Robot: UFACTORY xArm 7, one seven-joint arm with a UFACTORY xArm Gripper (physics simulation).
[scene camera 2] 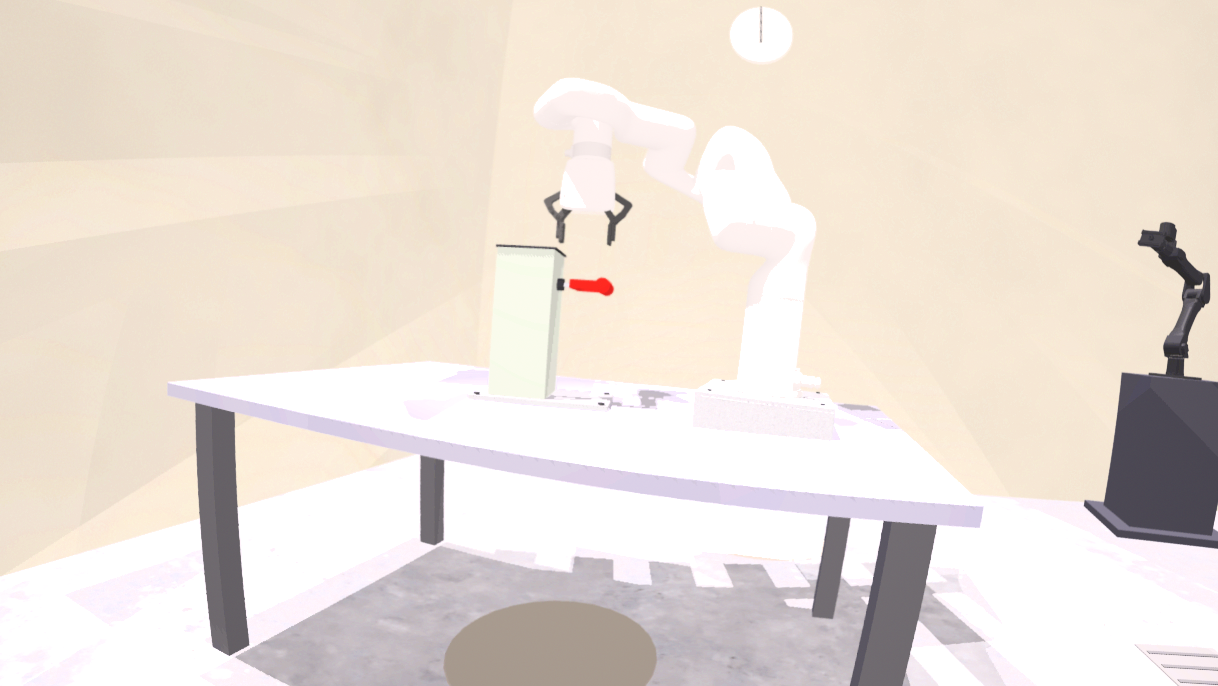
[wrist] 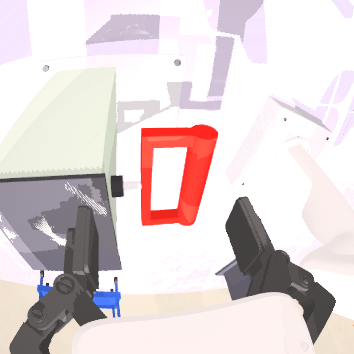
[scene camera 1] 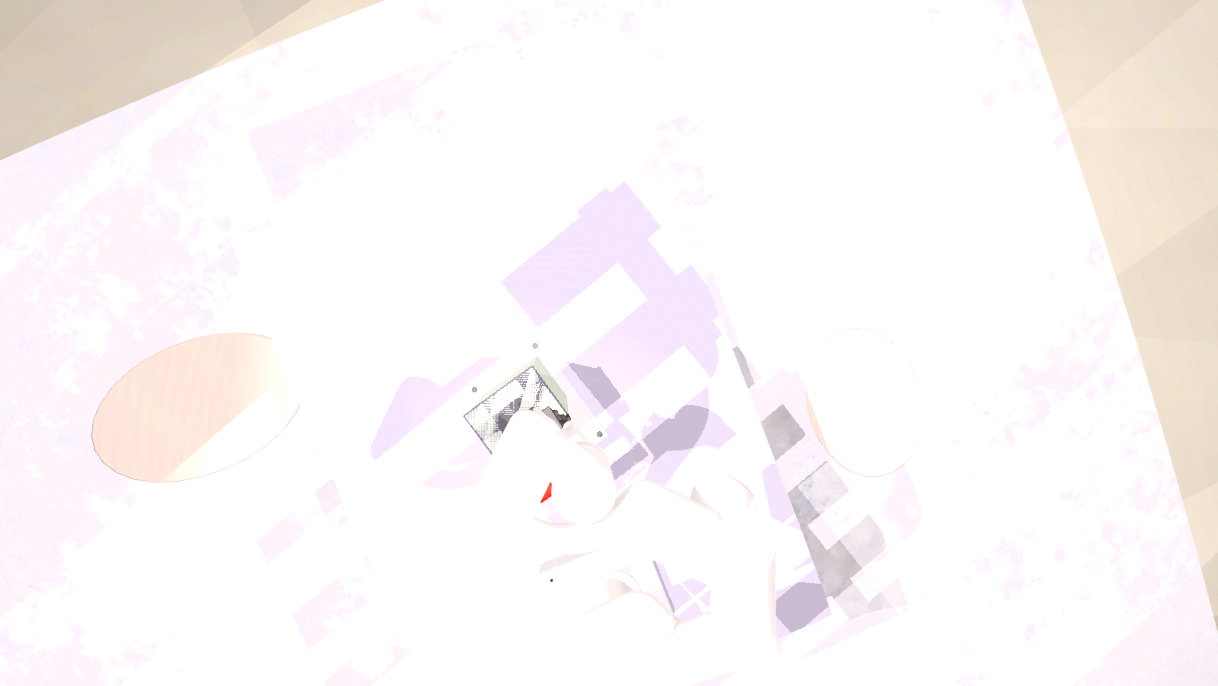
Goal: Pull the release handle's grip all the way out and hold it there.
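The release handle, a red rectangular loop [scene camera 2: 588, 286] [wrist: 146, 175], sticks out sideways from a tall pale green box [scene camera 2: 522, 323] [wrist: 65, 120]. Its thick round grip bar [scene camera 2: 605, 287] [wrist: 200, 172] is on the side away from the box. A short pale rod [wrist: 132, 185] shows between the loop and the black collar [scene camera 2: 560, 283] [wrist: 117, 186]. A red sliver of the handle [scene camera 1: 546, 493] shows in scene camera 1; the arm hides the rest. My gripper [scene camera 2: 585, 242] [wrist: 164, 216] is open and empty, pointing down above the handle. One finger is over the box's dark top, the other beyond the grip side.
The box's base plate [scene camera 2: 588, 403] is on the white table [scene camera 2: 724, 492]. My arm's base block [scene camera 2: 762, 415] stands on the grip side. A black arm [scene camera 2: 1183, 323] on a dark pedestal [scene camera 2: 1163, 451] stands off the table. A blue frame [wrist: 106, 300] shows beyond the box in the wrist view.
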